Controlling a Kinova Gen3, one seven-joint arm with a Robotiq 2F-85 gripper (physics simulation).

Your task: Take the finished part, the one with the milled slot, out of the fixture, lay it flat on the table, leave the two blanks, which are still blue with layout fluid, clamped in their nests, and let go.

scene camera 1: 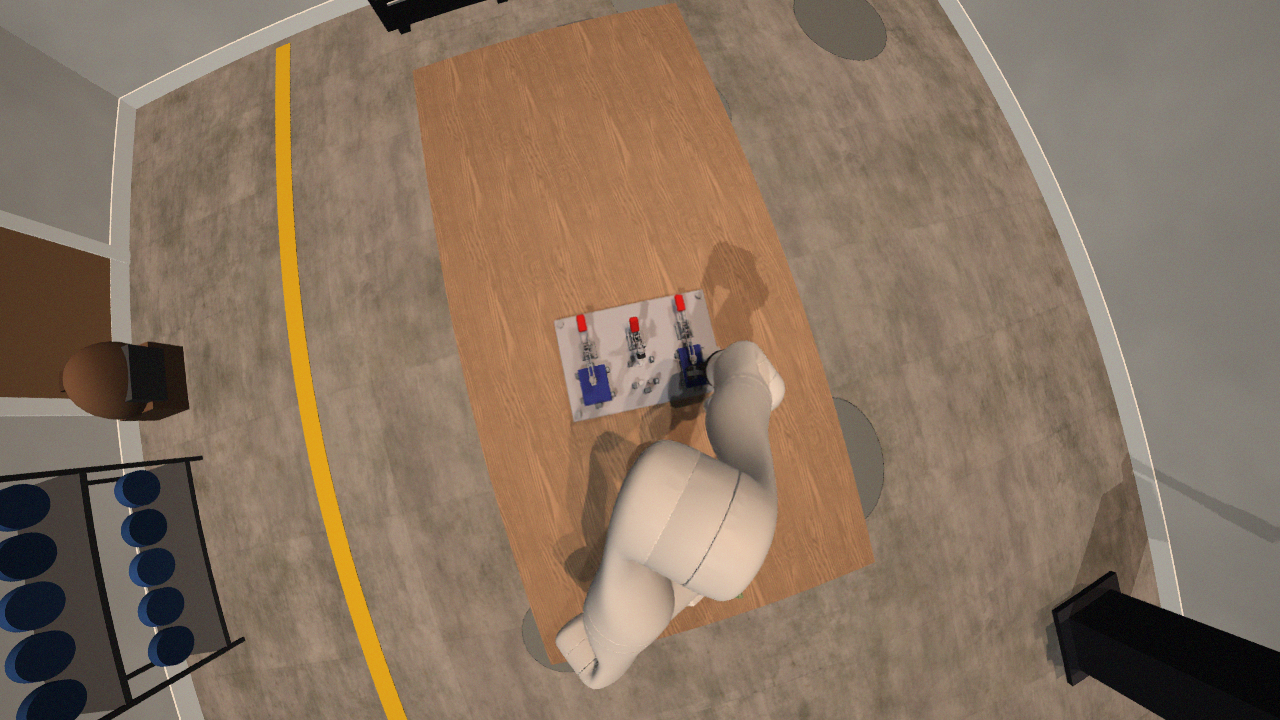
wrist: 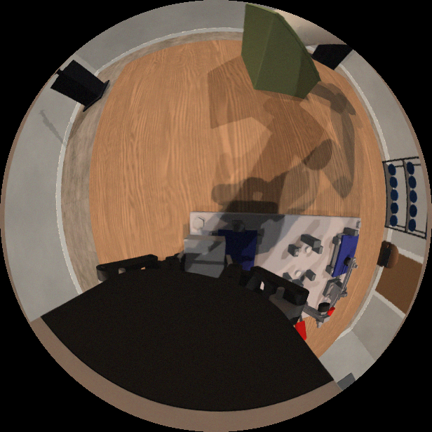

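My gripper (wrist: 205,260) is shut on a grey block, the finished part (wrist: 204,252), and holds it above the end of the fixture plate (scene camera 1: 611,327) (wrist: 280,267), beside one blue blank. Its slot cannot be made out. In the scene view the arm hides the fingers and the part. One blue blank (scene camera 1: 683,371) (wrist: 243,245) sits in the right-hand nest of the scene view, partly behind the part in the wrist view. The other blue blank (scene camera 1: 585,392) (wrist: 345,254) sits in the left-hand nest under its clamp. The middle nest (scene camera 1: 643,385) holds no part; its pins show.
The wooden table (scene camera 1: 572,179) (wrist: 160,150) extends around the plate. Toggle clamps with red handles (scene camera 1: 581,323) (scene camera 1: 633,325) (scene camera 1: 679,302) stand on the plate. A green pedestal (wrist: 280,55) stands across the table in the wrist view. The arm spans the table's near end in the scene view.
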